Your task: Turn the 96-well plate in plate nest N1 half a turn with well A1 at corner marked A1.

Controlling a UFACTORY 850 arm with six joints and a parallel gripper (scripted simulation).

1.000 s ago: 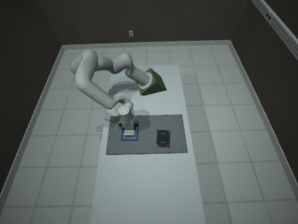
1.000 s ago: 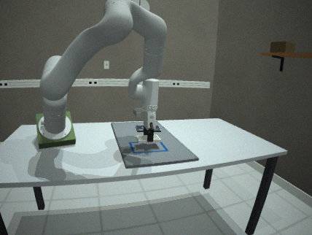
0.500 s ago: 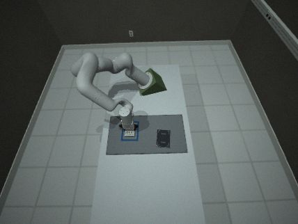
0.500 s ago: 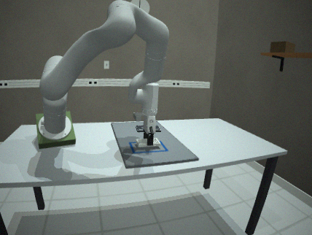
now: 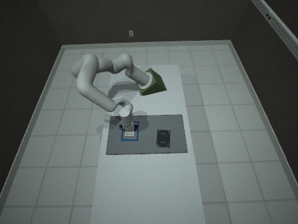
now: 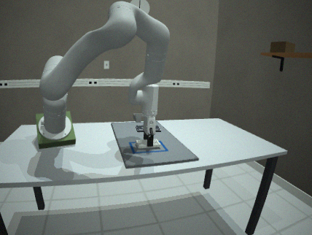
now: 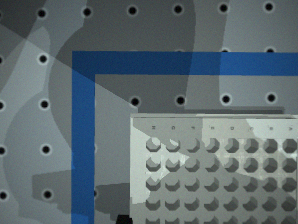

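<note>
Now: the white 96-well plate 10 mm below my hand. From my hand the other things lie so: dark plate nest N1: 290 mm to the left, 120 mm ahead, 20 mm below.
</note>
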